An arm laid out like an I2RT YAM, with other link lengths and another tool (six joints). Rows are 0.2 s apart.
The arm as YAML. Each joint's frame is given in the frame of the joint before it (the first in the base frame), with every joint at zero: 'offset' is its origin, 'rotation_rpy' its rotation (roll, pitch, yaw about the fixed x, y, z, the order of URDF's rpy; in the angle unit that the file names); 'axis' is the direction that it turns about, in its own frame. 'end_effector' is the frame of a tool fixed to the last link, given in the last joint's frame.
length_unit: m
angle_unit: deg
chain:
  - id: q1
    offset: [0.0, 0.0, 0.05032]
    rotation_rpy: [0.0, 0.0, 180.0]
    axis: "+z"
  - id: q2
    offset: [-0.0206, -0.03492, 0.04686]
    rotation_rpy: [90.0, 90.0, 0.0]
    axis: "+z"
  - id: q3
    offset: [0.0, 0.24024, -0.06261]
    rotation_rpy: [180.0, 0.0, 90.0]
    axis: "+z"
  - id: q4
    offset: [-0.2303, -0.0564, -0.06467]
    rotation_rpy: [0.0, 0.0, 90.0]
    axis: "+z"
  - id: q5
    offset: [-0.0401, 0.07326, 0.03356]
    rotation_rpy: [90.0, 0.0, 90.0]
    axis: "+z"
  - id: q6
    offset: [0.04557, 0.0, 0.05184]
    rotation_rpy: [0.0, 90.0, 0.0]
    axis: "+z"
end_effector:
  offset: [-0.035, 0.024, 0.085]
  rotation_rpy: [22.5, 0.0, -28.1]
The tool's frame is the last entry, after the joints.
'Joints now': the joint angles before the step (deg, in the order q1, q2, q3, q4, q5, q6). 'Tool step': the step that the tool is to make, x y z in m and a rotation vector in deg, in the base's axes. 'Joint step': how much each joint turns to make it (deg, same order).
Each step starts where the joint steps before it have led.
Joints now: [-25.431 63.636 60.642 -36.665 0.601 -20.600]
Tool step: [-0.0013 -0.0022 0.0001 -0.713 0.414 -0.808]
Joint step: [0.030 0.105 -0.012 0.051 1.169 -0.097]
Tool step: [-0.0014 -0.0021 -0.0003 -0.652 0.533 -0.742]
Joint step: [0.009 0.153 -0.018 -0.025 1.100 -0.147]
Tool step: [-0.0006 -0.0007 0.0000 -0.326 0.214 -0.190]
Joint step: [0.019 0.001 -0.040 -0.003 0.409 -0.162]
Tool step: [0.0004 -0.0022 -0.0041 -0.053 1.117 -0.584]
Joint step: [-0.014 0.992 -0.004 0.011 0.775 -0.031]
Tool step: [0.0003 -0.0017 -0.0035 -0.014 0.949 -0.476]
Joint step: [0.001 0.840 0.005 -0.016 0.636 0.001]
